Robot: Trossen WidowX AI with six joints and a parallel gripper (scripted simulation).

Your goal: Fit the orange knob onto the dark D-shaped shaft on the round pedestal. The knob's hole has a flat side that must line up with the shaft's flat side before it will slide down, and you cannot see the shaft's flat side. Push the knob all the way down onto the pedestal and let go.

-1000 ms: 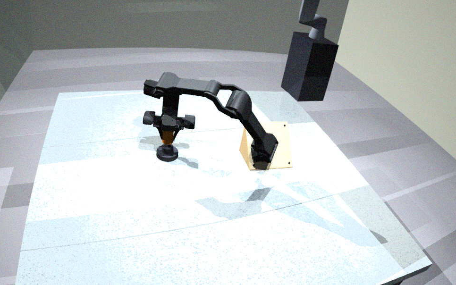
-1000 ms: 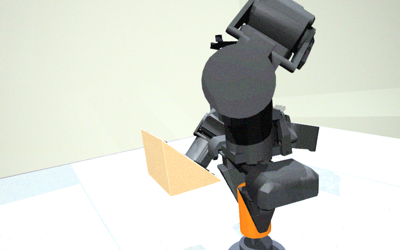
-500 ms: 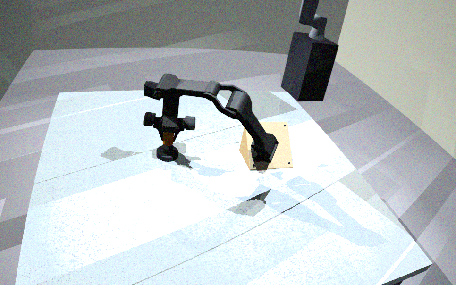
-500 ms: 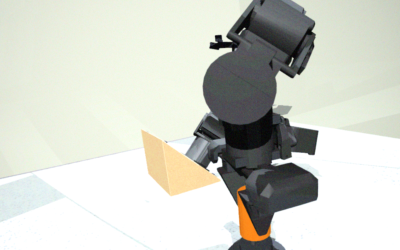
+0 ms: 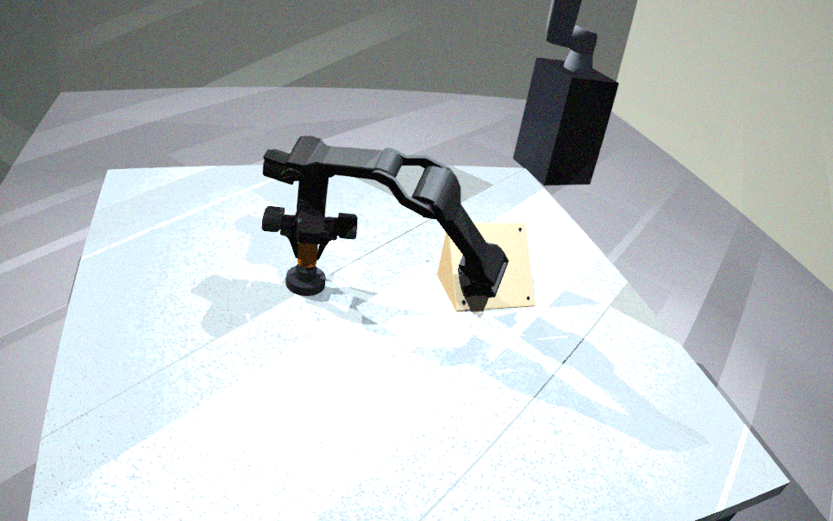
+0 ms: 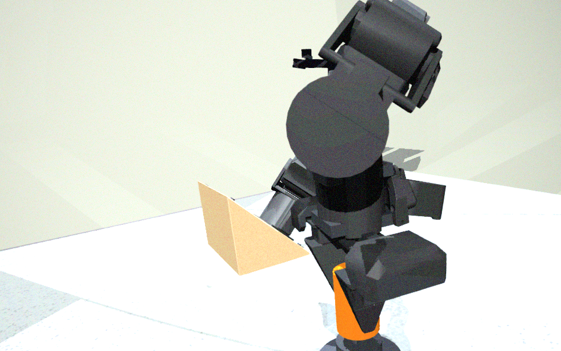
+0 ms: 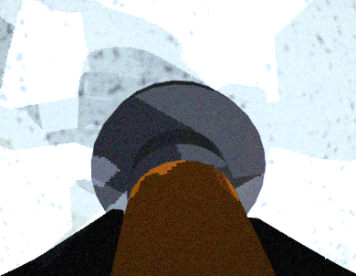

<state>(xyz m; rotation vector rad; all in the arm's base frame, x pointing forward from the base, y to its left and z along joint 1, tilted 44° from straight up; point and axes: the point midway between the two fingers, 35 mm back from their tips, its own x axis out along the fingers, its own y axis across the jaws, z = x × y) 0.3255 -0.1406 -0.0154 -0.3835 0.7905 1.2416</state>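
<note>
Right now my gripper tip is 3 cm above the round dark pedestal. The rest, counted from my gripper tip: orange knob: 2 cm above.
</note>
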